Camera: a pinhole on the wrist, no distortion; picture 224 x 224 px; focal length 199.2 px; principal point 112.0 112.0 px. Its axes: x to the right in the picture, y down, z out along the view. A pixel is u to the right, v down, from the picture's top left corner.
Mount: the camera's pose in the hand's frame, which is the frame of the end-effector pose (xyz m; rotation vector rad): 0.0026 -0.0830 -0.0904 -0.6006 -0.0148 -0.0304
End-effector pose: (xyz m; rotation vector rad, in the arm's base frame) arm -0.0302 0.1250 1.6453 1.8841 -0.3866 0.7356
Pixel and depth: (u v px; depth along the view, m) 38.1 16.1 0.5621
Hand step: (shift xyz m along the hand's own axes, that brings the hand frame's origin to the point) -0.2176 0.0167 0.5214
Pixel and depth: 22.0 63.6 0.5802
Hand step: -0.2670 0.1351 0.4619
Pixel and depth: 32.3 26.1 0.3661
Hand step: -0.1508 -0.0027 0.2974
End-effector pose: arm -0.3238 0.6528 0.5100 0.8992 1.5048 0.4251
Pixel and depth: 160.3 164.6 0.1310
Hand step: 0.0348 0.0188 -0.0012
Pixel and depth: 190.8 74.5 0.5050
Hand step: 0.1966 0.1192 0.3844
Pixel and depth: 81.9 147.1 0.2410
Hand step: -0.0336 0.0891 0.0836
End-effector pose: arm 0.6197 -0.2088 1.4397 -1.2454 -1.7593 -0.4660
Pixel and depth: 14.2 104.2 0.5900
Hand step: -0.2907 0.2385 0.4027
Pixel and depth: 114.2 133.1 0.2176
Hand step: 0.0047 0.0589 0.0761
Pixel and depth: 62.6 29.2 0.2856
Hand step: -0.0735 -0.0177 0.2106
